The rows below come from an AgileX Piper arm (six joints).
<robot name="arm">
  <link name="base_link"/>
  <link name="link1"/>
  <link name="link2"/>
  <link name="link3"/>
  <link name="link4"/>
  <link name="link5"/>
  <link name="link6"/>
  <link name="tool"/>
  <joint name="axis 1" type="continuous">
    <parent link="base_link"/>
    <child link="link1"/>
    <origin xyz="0 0 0.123" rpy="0 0 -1.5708"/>
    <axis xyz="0 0 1"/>
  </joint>
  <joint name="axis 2" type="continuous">
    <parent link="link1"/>
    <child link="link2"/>
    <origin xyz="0 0 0" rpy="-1.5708 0 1.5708"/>
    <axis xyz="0 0 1"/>
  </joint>
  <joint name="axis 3" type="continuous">
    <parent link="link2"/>
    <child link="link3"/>
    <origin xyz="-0.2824 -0.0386 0" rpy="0 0 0"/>
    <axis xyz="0 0 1"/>
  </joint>
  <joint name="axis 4" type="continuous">
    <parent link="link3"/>
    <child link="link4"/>
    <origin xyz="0.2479 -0.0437 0" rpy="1.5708 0 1.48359"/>
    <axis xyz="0 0 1"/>
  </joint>
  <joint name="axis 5" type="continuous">
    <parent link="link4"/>
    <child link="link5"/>
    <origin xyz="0 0 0" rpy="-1.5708 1.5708 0"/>
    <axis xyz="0 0 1"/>
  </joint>
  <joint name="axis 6" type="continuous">
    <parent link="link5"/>
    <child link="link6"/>
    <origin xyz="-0.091 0 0" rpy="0 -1.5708 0"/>
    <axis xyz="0 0 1"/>
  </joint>
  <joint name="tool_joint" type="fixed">
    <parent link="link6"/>
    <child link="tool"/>
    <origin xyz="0 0 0" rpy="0 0 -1.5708"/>
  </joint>
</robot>
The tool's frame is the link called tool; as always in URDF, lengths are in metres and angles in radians. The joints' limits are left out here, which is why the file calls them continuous.
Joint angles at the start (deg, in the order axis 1, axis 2, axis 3, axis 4, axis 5, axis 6):
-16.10 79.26 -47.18 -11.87 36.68 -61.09
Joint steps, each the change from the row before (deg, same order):
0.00 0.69 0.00 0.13 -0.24 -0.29
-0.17 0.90 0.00 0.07 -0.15 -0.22
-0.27 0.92 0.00 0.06 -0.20 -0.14
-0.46 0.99 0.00 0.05 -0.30 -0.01
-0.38 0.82 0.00 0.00 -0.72 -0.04
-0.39 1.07 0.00 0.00 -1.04 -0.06
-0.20 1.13 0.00 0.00 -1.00 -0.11
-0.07 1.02 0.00 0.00 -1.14 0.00
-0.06 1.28 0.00 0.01 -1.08 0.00
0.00 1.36 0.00 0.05 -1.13 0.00
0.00 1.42 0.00 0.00 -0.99 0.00
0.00 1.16 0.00 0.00 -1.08 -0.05
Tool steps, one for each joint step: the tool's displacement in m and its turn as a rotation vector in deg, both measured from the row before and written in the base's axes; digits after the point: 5 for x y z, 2 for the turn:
0.00161 -0.00028 -0.00299 0.14 0.47 0.24
0.00156 -0.00115 -0.00403 0.20 0.75 0.02
0.00144 -0.00161 -0.00412 0.22 0.71 -0.14
0.00134 -0.00250 -0.00441 0.27 0.65 -0.42
0.00172 -0.00220 -0.00339 0.09 0.10 -0.22
0.00246 -0.00243 -0.00442 0.10 0.03 -0.16
0.00270 -0.00160 -0.00479 0.11 0.13 0.07
0.00288 -0.00097 -0.00424 0.09 -0.13 0.12
0.00305 -0.00099 -0.00560 0.20 0.17 0.11
0.00320 -0.00068 -0.00605 0.24 0.19 0.15
0.00291 -0.00066 -0.00651 0.26 0.39 0.16
0.00266 -0.00055 -0.00522 0.14 0.06 0.21

